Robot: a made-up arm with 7 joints. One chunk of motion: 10 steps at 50 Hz.
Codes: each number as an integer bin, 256 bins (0 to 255) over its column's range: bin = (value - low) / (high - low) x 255, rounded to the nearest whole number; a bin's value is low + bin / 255 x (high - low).
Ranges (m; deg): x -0.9..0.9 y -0.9..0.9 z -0.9..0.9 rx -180..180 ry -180..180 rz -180..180
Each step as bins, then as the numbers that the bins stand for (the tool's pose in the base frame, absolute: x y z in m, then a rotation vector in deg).
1 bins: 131 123 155 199 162 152
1 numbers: 0.0247 -0.0318 0.1941 100.94 48.71 34.59
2 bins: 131 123 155 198 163 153
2 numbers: 0.0247 -0.0318 0.1941 99.53 50.12 36.00
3 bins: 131 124 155 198 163 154
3 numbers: 0.0247 -0.0247 0.1941 99.53 50.12 37.41
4 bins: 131 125 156 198 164 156
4 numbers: 0.0247 -0.0176 0.2012 99.53 51.53 40.24
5 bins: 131 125 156 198 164 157
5 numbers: 0.0247 -0.0176 0.2012 99.53 51.53 41.65
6 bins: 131 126 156 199 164 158
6 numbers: 0.0247 -0.0106 0.2012 100.94 51.53 43.06
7 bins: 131 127 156 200 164 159
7 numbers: 0.0247 -0.0035 0.2012 102.35 51.53 44.47
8 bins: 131 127 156 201 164 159
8 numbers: 0.0247 -0.0035 0.2012 103.76 51.53 44.47
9 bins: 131 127 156 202 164 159
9 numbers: 0.0247 -0.0035 0.2012 105.18 51.53 44.47
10 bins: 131 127 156 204 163 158
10 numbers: 0.0247 -0.0035 0.2012 108.00 50.12 43.06
